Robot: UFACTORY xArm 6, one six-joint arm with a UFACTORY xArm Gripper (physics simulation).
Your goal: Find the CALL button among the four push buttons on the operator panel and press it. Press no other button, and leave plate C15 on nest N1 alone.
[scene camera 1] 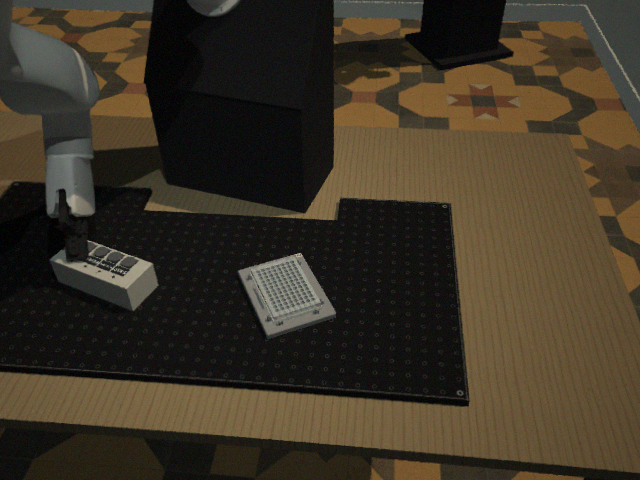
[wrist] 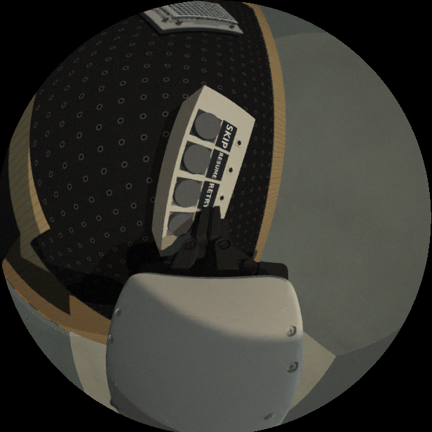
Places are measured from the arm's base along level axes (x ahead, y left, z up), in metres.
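Pixels of known places: gripper, between the fingertips: [scene camera 1: 77, 258].
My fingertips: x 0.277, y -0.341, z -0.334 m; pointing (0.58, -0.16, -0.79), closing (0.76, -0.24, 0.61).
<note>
Ahead of a thing's pixels: the offset from my fingertips to its top centre. Level surfaces: height alone.
The pale operator panel @(dx +0.016, dy +0.036, dz -0.001 m) [scene camera 1: 98, 283] [wrist: 171, 150] has four round grey buttons in a row. The wrist view shows SKIP [wrist: 206, 125], RESUME [wrist: 196, 158] and RETRY [wrist: 187, 193]. The fourth button [wrist: 179, 224], at the end nearest the gripper, is partly covered, and its label is hidden behind the fingers. My gripper [scene camera 1: 76, 257] [wrist: 213, 217] is shut and empty, fingertips down at the label strip beside the RETRY and fourth buttons. Whether they touch the panel, I cannot tell. Plate C15 @(dx +0.154, dy +0.319, dz -0.031 m) [scene camera 1: 285, 286] [wrist: 200, 11] sits on nest N1 @(dx +0.154, dy +0.319, dz -0.035 m) [scene camera 1: 299, 324] [wrist: 200, 30], apart from the panel.
The panel and nest stand on a black perforated board @(dz -0.057 m) [scene camera 1: 392, 320] [wrist: 115, 125] on a wooden table @(dz -0.070 m) [scene camera 1: 527, 310]. A large black block [scene camera 1: 232, 144] stands behind the board's back edge. A dark stand [scene camera 1: 460, 56] is on the tiled floor beyond.
</note>
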